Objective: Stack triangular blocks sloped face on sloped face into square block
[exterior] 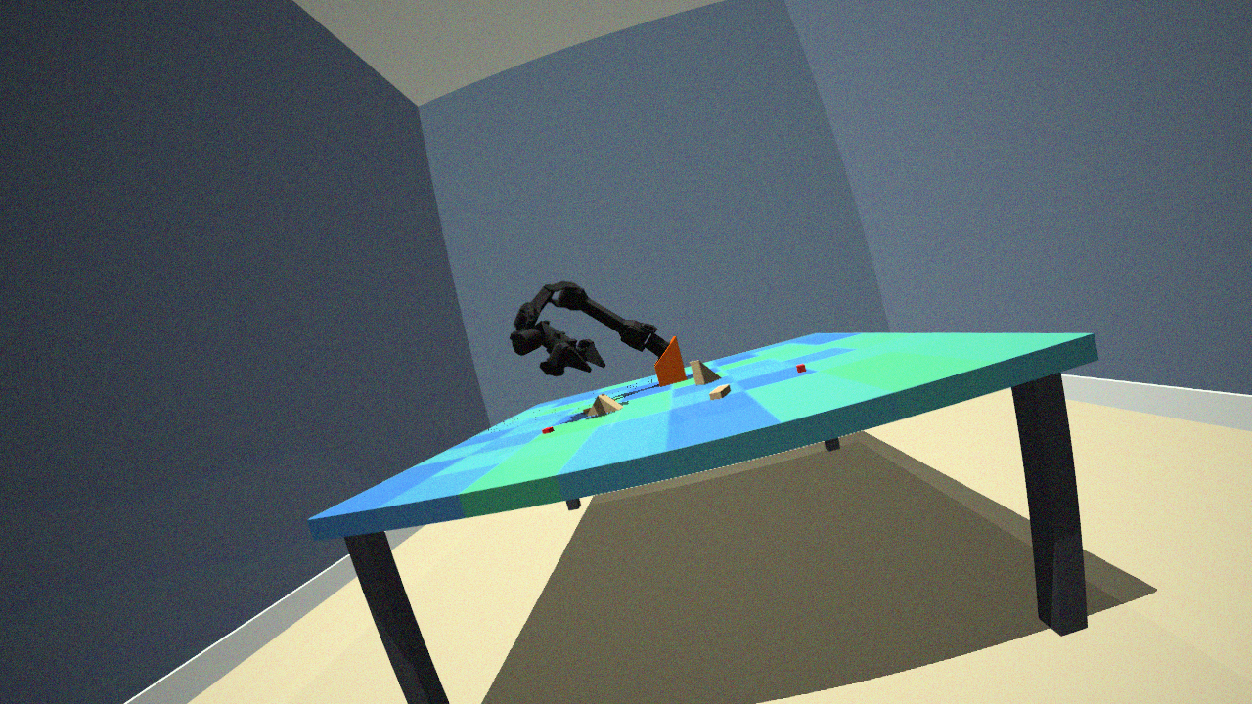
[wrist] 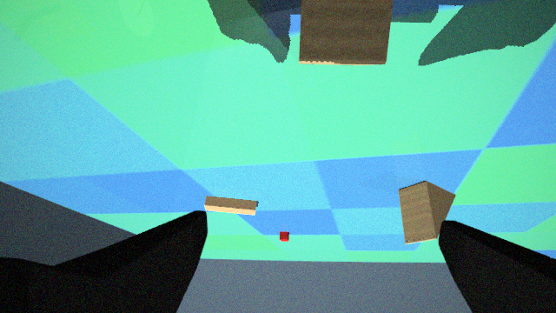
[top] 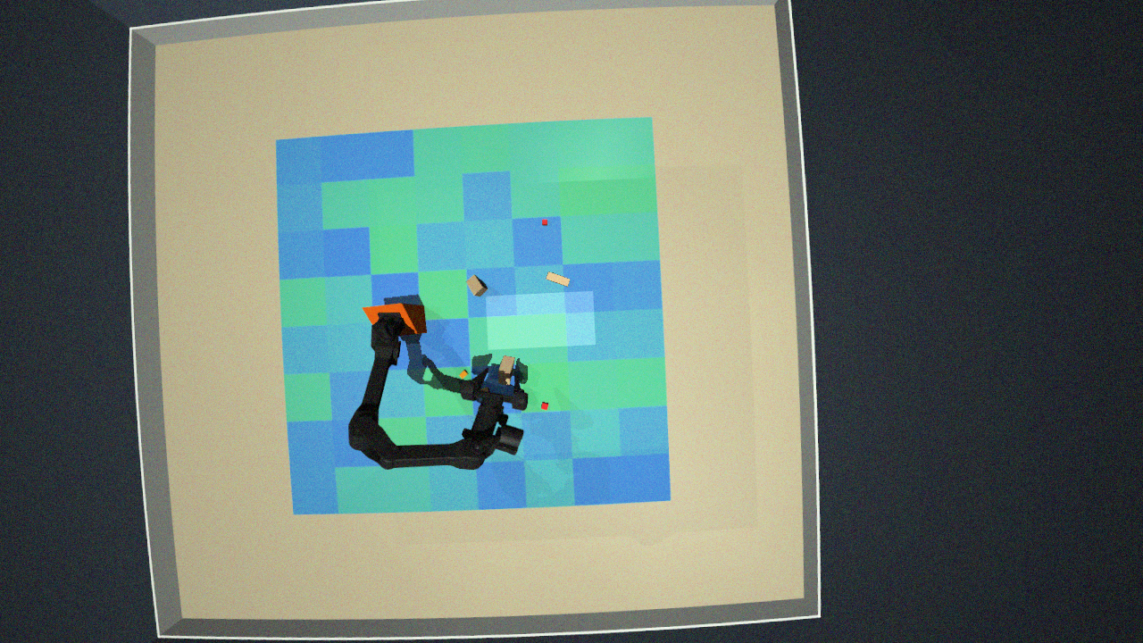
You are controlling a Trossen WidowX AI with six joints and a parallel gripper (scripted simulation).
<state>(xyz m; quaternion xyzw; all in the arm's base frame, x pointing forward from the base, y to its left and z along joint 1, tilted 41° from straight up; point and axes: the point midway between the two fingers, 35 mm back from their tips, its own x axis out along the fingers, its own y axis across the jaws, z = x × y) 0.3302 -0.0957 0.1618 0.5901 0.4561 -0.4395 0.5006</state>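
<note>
My gripper tip is now 90 mm above the tan triangular block, 10 mm to the left of it and 10 mm past it. Round my gripper tip: orange bit 150 mm behind, 110 mm below, 30 mm to the right; then flat tan block 290 mm to the left, 160 mm ahead, 110 mm below.
</note>
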